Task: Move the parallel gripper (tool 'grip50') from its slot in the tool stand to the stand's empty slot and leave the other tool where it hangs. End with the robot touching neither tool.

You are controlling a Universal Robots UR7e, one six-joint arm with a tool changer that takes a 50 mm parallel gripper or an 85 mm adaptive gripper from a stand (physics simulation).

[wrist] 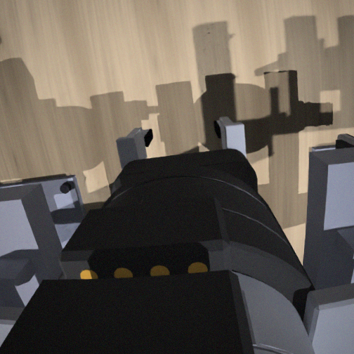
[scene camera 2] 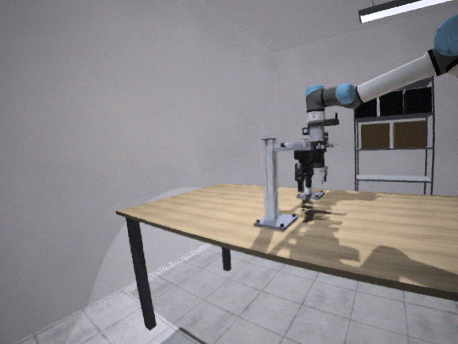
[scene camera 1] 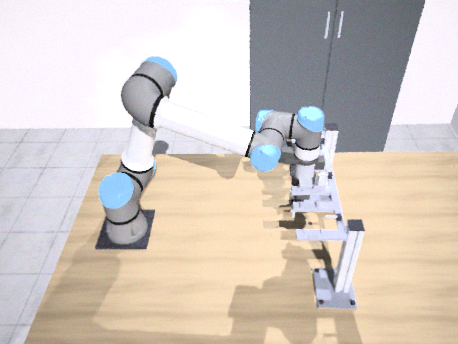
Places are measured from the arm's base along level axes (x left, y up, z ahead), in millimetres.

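Pixels of known places: end effector, tool point: (scene camera 2: 316, 137); arm's base, origin of the base link: (scene camera 1: 127, 228).
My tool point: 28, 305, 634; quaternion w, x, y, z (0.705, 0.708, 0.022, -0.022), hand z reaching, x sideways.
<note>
Ahead of a thing's pixels: the offset from my tool point to its top centre, as dx, dy, dz. "*": to the spot under its first point. Level surfaces: height alone.
The parallel gripper (scene camera 2: 324, 175) (wrist: 183, 133) is on the arm's wrist, pointing down, its two fingers apart with nothing between them. It is at the tool stand (scene camera 1: 347, 260) (scene camera 2: 271, 180), between two fork arms that show at either side in the wrist view, in what looks like the middle slot. Whether it rests on the forks cannot be told. The arm hides most of it in scene camera 1. The other tool, the black adaptive gripper (scene camera 2: 302, 169), hangs at the stand close to it in scene camera 2. The front slot, beside the front fork arm (scene camera 1: 320, 234), holds no tool.
The stand's front post and base plate @(* -266, -304, +108) (scene camera 1: 334, 298) are on the table @(dy -316) (scene camera 1: 200, 280) (scene camera 2: 170, 218). The stand's rear post @(* +220, -73, +111) (scene camera 1: 331, 145) is beside the arm's wrist. A grey cabinet (scene camera 1: 290, 55) is behind the table. A shelf unit (scene camera 2: 392, 178) is behind the arm in scene camera 2.
</note>
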